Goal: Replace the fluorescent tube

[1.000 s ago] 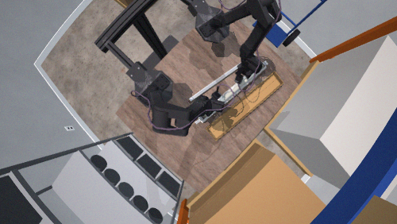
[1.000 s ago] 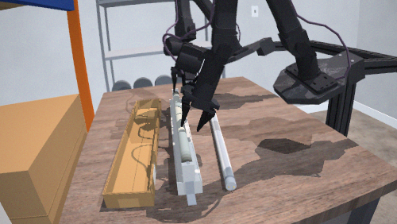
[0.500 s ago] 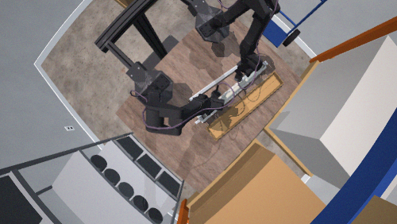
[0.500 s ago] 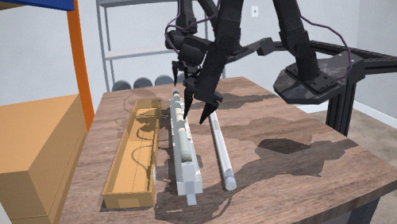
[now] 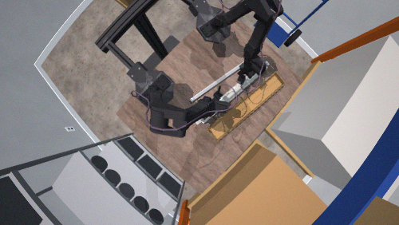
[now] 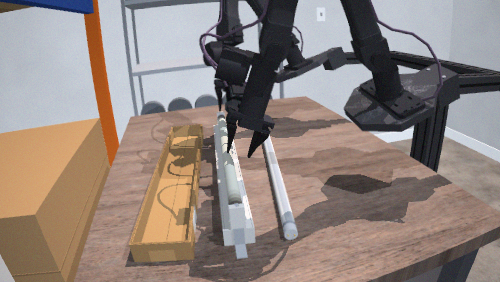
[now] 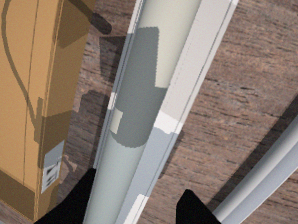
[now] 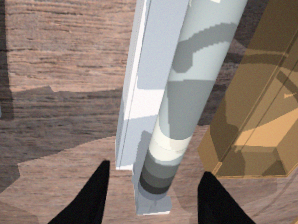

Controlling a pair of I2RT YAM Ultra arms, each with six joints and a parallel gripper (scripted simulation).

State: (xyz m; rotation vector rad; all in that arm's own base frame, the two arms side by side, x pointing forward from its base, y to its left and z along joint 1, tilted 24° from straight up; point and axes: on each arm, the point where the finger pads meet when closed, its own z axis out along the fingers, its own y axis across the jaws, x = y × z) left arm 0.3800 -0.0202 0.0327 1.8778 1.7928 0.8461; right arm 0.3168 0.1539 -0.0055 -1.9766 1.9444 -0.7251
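The old fluorescent tube lies 10 mm ahead of my left hand, 120 mm to the right of it and 40 mm below it. From my left hand the other things lie so: LED tube 110 mm behind, 80 mm to the right, 100 mm below; carton 140 mm ahead, 130 mm to the right, 90 mm below; grey light fixture 10 mm ahead, 120 mm to the right, 60 mm below.
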